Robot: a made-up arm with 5 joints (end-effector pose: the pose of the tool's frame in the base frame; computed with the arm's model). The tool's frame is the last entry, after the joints. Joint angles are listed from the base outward.
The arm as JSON. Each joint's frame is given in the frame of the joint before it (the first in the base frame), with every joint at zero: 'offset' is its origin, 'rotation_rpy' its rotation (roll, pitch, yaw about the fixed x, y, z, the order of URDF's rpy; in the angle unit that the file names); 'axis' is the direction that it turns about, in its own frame. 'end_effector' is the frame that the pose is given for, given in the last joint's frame.
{
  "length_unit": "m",
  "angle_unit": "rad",
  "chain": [
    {
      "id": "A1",
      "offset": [
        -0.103,
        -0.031,
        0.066
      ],
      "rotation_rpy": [
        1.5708,
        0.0,
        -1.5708
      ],
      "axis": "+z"
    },
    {
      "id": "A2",
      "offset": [
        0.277,
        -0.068,
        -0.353
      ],
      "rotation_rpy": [
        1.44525,
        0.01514,
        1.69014
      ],
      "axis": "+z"
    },
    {
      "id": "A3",
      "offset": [
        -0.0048,
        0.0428,
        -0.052
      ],
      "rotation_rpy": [
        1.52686,
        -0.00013,
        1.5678
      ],
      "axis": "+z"
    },
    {
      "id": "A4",
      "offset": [
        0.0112,
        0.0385,
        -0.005
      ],
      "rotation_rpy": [
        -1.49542,
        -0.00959,
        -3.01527
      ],
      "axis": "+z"
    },
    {
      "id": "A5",
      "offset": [
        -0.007,
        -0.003,
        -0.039
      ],
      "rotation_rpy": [
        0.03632,
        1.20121,
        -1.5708
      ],
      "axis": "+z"
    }
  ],
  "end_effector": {
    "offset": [
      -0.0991,
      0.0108,
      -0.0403
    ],
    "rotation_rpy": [
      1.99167,
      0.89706,
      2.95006
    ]
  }
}
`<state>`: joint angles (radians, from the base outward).
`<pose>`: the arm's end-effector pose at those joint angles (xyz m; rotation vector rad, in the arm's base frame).
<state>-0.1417 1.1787 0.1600 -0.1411 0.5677</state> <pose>0.2929 -0.2603 -0.1599 -0.1068 0.5159 0.2920</pose>
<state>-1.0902 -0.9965 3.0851 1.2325 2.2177</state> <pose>0.3380 -0.0134 -0.0411 2.8556 1.1893 0.2804</pose>
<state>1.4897 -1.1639 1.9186 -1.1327 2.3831</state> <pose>0.2113 -0.2572 0.2471 1.6175 -1.6721 -2.0105</pose>
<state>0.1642 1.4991 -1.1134 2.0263 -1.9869</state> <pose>0.3218 -0.3436 -0.1489 2.0095 0.5841 -1.5888</pose>
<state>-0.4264 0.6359 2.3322 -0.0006 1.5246</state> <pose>0.3660 -0.2367 -0.0958 -2.9457 0.3940 0.7448</pose>
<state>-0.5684 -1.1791 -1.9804 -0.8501 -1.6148</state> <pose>0.2274 -0.2803 0.0182 0.2512 -0.8099 -1.7480</pose>
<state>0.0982 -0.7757 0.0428 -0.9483 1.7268</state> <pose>0.1055 -0.3398 -0.0042 -0.7375 2.0277 0.7004</pose>
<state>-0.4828 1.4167 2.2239 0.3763 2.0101</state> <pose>0.2832 -0.2420 0.0116 2.5310 -1.0682 0.7692</pose>
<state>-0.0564 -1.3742 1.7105 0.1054 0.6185</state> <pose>0.1735 -0.3113 -0.0126 0.1436 -1.9038 -2.2149</pose>
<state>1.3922 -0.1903 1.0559 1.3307 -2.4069</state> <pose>0.3338 -0.2424 0.3432 -0.8893 -0.3103 -1.2647</pose>
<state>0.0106 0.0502 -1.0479 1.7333 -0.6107</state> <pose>0.1605 -0.1939 -0.0744 -1.6685 -1.8777 1.4639</pose>
